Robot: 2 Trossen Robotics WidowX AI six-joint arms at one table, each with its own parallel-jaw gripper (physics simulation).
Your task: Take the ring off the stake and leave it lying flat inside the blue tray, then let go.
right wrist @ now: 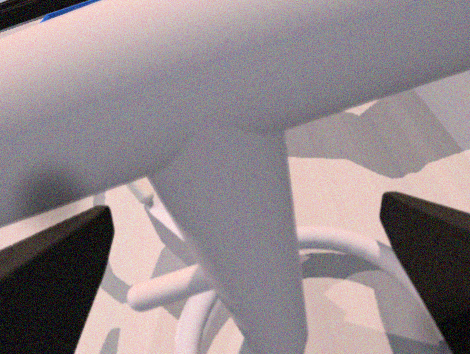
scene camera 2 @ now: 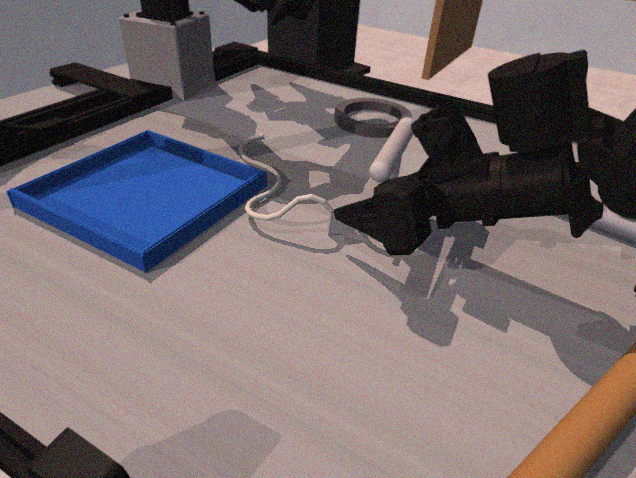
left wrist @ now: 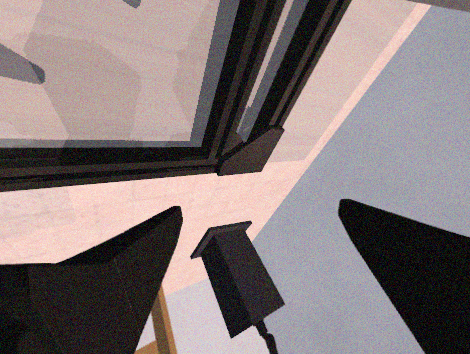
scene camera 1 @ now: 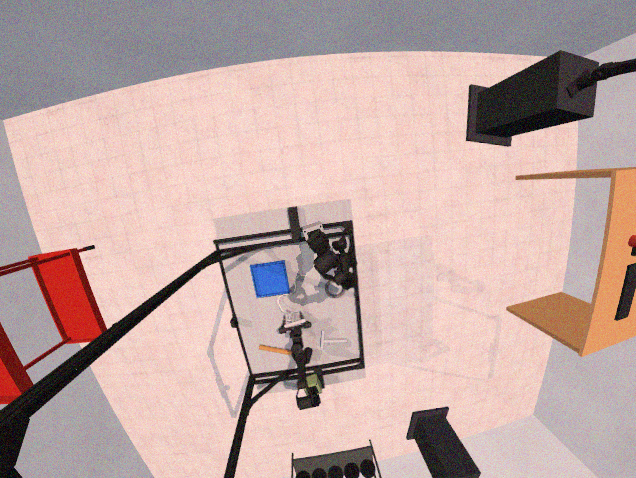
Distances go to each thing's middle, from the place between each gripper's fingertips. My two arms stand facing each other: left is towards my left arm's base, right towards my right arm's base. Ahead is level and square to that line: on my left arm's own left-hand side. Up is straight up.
I see the blue tray (scene camera 2: 140, 200) 40 cm behind my left hand, 24 cm to the right of it and 10 cm below it. Round my left hand: white ring (right wrist: 358, 245): 27 cm behind, 48 cm to the right, 9 cm below; then hammer (scene camera 2: 585, 432): 32 cm behind, 74 cm to the right, 8 cm below; then stake (scene camera 2: 386, 166): 26 cm behind, 47 cm to the right, 8 cm below.
Now: the stake 3 cm to the right of my right hand and 2 cm ahead of it. Round my right hand: white ring: 3 cm to the right, 1 cm below, 1 cm ahead; then blue tray: 20 cm to the left, 12 cm behind, 1 cm below; then hammer: 30 cm to the right, 4 cm behind.
